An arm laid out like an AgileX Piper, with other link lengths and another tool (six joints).
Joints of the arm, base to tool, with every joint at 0 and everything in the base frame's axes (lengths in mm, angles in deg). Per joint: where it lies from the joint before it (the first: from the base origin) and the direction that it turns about. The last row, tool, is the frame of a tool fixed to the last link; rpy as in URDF.
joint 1: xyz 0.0 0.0 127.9 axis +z
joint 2: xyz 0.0 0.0 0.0 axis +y
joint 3: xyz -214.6 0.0 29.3 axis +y
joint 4: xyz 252.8 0.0 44.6 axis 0.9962 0 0.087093
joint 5: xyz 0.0 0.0 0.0 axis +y
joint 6: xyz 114.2 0.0 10.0 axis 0.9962 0 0.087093
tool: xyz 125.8 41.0 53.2 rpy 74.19 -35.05 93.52
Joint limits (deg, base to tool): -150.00..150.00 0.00..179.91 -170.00..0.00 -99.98..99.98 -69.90..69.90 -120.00..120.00
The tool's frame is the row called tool.
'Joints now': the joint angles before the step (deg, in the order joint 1, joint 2, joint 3, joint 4, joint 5, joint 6). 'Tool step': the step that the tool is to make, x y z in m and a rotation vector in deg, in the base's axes. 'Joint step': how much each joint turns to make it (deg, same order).
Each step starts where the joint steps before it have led.
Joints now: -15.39 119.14 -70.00 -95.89 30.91 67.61
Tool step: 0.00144 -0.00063 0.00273 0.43 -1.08 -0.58
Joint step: 0.00 -0.08 -0.02 -0.48 0.02 1.61
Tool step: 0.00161 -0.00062 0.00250 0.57 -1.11 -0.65
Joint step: 0.00 -0.01 -0.12 -0.26 -0.03 1.54
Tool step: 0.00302 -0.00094 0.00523 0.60 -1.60 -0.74
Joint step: 0.01 -0.13 -0.31 -0.35 -0.04 1.86
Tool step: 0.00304 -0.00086 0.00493 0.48 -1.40 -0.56
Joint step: -0.01 -0.08 -0.39 -0.31 -0.07 1.51
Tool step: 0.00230 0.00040 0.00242 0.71 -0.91 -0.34
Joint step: 0.01 0.00 -0.36 0.28 -0.33 0.74
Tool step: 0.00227 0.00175 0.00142 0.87 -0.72 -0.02
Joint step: 0.00 -0.04 -0.26 0.35 -0.66 0.49
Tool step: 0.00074 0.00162 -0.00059 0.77 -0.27 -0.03
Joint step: 0.00 0.00 -0.07 0.54 -0.52 0.09
